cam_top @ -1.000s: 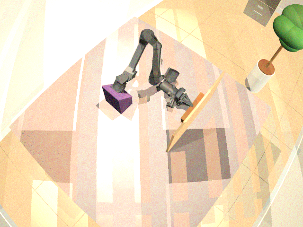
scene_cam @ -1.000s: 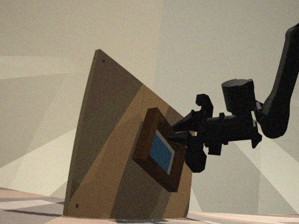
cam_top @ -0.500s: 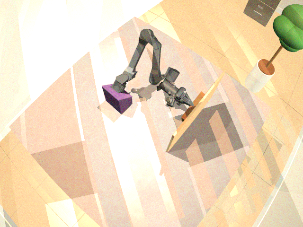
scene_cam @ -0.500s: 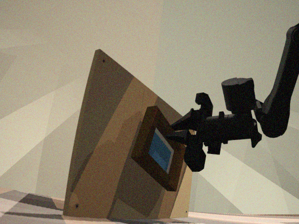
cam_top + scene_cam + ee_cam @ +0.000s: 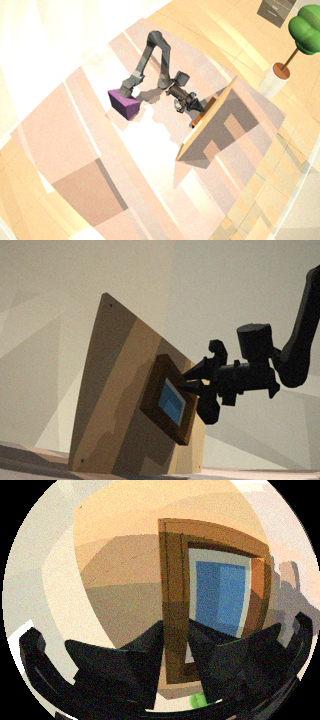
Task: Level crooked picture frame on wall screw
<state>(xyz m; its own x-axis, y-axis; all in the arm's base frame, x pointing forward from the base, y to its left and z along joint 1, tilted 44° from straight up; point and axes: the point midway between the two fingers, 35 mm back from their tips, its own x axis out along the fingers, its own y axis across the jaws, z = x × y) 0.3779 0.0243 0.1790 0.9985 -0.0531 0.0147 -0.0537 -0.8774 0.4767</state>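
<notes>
Now: the picture frame 10 mm ahead of my gripper tip, 20 mm to the left of it and 50 mm below it. Round my gripper tip: wall panel (20 mm ahead, 10 mm to the left, 60 mm below).
</notes>
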